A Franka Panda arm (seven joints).
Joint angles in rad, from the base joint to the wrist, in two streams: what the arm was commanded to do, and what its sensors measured. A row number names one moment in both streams.
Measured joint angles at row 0:
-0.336 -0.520 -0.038 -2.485 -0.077 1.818 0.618
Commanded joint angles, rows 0 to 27:
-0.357 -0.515 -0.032 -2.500 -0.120 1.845 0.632
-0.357 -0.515 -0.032 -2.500 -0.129 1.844 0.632
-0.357 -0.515 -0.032 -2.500 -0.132 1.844 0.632
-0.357 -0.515 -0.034 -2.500 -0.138 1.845 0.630
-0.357 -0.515 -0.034 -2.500 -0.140 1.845 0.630
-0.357 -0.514 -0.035 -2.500 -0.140 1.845 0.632
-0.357 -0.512 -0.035 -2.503 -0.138 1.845 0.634
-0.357 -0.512 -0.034 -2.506 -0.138 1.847 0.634
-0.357 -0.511 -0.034 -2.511 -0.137 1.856 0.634
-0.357 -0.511 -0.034 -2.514 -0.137 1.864 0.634
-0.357 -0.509 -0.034 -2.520 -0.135 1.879 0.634
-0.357 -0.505 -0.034 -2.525 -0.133 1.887 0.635
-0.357 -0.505 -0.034 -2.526 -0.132 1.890 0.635
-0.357 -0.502 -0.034 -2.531 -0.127 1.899 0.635
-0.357 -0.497 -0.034 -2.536 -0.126 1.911 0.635
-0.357 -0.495 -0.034 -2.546 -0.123 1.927 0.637
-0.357 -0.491 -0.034 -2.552 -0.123 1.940 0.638
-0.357 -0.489 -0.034 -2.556 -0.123 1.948 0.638
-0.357 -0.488 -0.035 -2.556 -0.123 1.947 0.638
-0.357 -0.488 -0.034 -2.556 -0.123 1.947 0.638
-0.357 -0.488 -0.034 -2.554 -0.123 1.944 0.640
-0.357 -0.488 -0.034 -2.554 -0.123 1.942 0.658
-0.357 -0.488 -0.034 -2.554 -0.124 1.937 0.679
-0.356 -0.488 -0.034 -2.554 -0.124 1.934 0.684
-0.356 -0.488 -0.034 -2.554 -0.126 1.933 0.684
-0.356 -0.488 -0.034 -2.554 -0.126 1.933 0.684
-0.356 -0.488 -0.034 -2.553 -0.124 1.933 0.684
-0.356 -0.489 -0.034 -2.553 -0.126 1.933 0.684
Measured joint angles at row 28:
-0.351 -0.486 -0.039 -2.545 -0.121 1.923 0.663
